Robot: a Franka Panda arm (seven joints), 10 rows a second.
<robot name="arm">
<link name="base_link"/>
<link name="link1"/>
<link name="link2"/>
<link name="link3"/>
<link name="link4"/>
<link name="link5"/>
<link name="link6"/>
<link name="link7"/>
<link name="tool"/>
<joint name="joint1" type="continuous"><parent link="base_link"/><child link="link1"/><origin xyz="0.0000 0.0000 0.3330" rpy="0.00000 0.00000 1.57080"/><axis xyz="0 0 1"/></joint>
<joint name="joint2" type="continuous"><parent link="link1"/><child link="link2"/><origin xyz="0.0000 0.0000 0.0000" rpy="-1.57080 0.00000 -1.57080"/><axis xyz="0 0 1"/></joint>
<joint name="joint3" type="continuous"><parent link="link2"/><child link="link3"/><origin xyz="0.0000 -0.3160 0.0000" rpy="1.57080 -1.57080 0.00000"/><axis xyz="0 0 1"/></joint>
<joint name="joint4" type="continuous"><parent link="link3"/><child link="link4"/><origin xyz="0.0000 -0.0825 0.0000" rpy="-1.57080 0.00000 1.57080"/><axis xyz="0 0 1"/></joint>
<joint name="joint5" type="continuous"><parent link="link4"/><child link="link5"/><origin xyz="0.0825 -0.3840 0.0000" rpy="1.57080 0.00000 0.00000"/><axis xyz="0 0 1"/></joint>
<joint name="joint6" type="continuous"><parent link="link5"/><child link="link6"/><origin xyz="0.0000 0.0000 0.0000" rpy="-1.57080 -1.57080 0.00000"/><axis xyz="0 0 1"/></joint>
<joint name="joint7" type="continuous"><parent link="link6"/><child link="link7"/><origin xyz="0.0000 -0.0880 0.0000" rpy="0.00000 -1.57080 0.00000"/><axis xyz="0 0 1"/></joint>
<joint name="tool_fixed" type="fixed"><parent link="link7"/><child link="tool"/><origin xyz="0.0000 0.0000 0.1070" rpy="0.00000 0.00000 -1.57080"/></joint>
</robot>
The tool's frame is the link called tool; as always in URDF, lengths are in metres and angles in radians. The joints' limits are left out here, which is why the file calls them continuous.
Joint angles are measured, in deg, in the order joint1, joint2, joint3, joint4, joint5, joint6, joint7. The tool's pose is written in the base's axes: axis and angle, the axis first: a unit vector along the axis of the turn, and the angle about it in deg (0 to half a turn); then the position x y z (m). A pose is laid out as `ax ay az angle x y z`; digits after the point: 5 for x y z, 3 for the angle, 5 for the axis.
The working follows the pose.
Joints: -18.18 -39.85 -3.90 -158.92 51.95 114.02 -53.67
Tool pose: -0.97109 -0.06583 -0.22944 138.595 0.32062 -0.07604 0.42209
Where each joint sits with the arm in this pose, in the base's axes (m; each line is computed from the numbers above, not from the rounded line before):
joint1: 0.0000 0.0000 0.3330
joint2: 0.0000 0.0000 0.3330
joint3: -0.1924 0.0632 0.5756
joint4: -0.1341 0.0381 0.6283
joint5: 0.2179 -0.0929 0.5136
joint6: 0.2179 -0.0929 0.5136
joint7: 0.2836 -0.1476 0.4925
the tool: 0.3206 -0.0760 0.4221

